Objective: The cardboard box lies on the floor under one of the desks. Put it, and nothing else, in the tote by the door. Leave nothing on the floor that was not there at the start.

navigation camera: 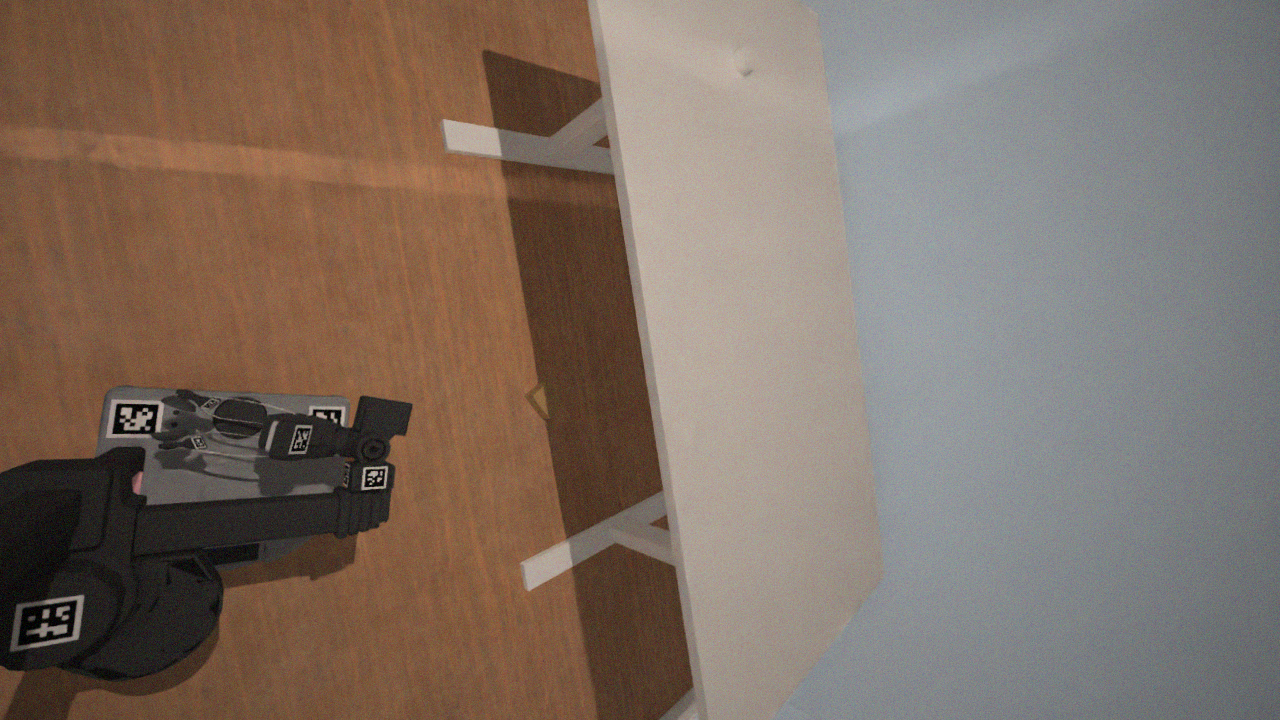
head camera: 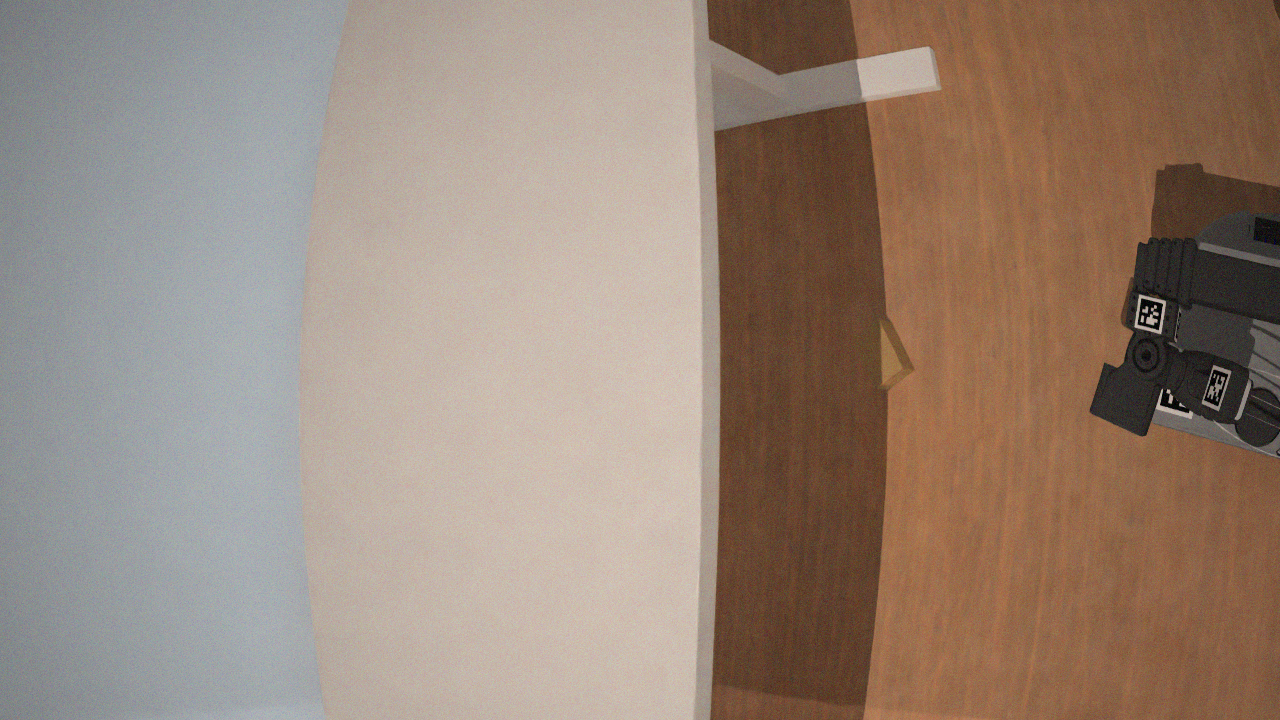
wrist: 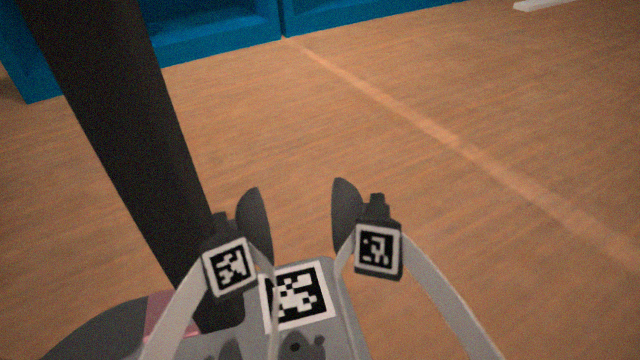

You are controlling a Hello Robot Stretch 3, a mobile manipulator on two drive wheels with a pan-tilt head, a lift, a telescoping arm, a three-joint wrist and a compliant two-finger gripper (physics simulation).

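Places are measured from the robot's base along level axes (x back, y right, z up), in millimetres.
Where they show: gripper, fingertip midpoint: [navigation camera: 158, 416]; robot's base at its link origin: [navigation camera: 239, 415] [head camera: 1255, 414].
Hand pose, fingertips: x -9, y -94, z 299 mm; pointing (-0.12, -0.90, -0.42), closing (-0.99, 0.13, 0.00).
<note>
Each offset is from my fingertips to the centre of the thing. "*": to the spot under its first point. Level surfaces: height alone.
A small yellow-brown angular thing @(dx -52, dy +784, dz -273 mm) [head camera: 892, 358] [navigation camera: 539, 400] lies on the floor at the edge of the desk's shadow, right of centre in the head view and near the middle of the navigation view. It looks three-cornered; I cannot tell whether it is part of the cardboard box. The desk @(dz +422 mm) [head camera: 510, 358] [navigation camera: 760, 313] hides much of the floor beneath it. My gripper [navigation camera: 170, 425] [wrist: 299, 209] is open and empty, folded back over my base, well away from that thing. The tote and the door do not show in these views.
A desk foot @(* dx +432, dy +833, dz -274 mm) [head camera: 897, 73] sticks out at the top of the head view. Two feet [navigation camera: 478, 137] [navigation camera: 559, 561] of the desk show in the navigation view. A blue wall [head camera: 152, 358] [navigation camera: 1074, 358] stands behind the desk. Blue open-fronted units [wrist: 220, 48] stand beyond my dark mast [wrist: 115, 110].
</note>
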